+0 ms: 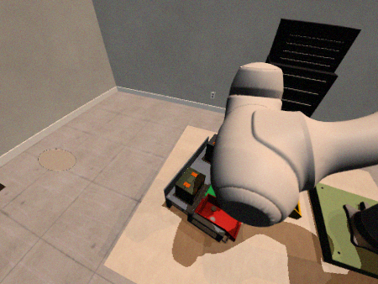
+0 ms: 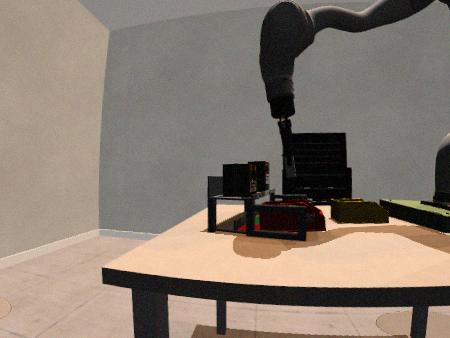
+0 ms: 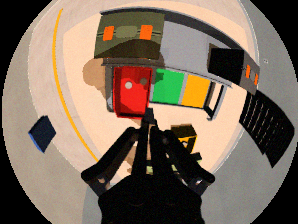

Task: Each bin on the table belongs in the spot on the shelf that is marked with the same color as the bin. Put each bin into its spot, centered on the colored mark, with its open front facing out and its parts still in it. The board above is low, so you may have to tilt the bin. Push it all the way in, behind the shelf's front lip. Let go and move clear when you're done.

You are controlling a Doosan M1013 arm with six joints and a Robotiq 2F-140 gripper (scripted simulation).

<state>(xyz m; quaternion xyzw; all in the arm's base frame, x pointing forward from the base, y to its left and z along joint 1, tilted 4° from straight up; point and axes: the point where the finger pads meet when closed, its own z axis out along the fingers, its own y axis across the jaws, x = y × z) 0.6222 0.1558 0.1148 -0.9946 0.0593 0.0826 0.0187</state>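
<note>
The red bin lies 50 mm to the left of my hand and 140 mm below it. Round my hand: yellow bin 250 mm behind, 150 mm to the right, 150 mm below; then dark box 120 mm ahead, 200 mm to the right, 30 mm below.
</note>
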